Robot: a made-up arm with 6 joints.
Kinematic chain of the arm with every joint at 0, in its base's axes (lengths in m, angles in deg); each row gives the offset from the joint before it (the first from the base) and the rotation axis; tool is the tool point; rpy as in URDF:
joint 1: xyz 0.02 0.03 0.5 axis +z
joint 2: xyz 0.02 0 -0.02 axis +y
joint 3: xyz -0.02 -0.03 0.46 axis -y
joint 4: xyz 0.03 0 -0.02 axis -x
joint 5: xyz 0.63 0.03 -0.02 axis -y
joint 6: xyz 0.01 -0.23 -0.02 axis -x
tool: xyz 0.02 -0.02 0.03 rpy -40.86 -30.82 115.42
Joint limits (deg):
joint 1: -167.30..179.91
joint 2: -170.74..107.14
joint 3: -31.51..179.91
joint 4: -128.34..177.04
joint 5: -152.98..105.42
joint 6: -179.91..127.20
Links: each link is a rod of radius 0.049 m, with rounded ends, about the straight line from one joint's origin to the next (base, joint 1, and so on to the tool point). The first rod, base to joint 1, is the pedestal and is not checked.
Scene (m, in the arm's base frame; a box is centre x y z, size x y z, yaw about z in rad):
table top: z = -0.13
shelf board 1: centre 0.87 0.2 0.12 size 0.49 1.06 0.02 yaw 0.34
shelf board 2: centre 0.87 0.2 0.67 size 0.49 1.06 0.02 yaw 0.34
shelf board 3: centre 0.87 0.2 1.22 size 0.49 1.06 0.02 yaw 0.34
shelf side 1: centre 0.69 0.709 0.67 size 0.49 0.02 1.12 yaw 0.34
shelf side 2: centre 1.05 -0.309 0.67 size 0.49 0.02 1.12 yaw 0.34
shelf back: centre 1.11 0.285 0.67 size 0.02 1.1 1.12 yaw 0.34
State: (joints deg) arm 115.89 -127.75 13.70 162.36 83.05 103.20
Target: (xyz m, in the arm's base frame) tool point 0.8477 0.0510 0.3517
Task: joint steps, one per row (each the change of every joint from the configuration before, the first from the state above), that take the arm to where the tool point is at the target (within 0.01 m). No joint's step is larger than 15 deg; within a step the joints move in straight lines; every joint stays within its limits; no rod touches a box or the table.
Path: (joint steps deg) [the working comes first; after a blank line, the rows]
Joints at the target: 179.91 -149.32 -5.34 89.84 79.73 103.65
Straight joint move there: touches shelf side 2.

1: 9.81 -14.33 -11.31 -14.73 -0.76 8.00
2: 9.82 -14.33 -11.30 -14.72 -0.75 8.00
3: 9.81 -14.33 -11.31 -14.73 -0.76 8.00
4: 11.53 7.14 4.96 -9.44 -0.35 -7.85
5: 11.52 7.14 4.96 -9.45 -0.35 -7.85
6: 11.53 7.14 4.96 -9.45 -0.35 -7.85

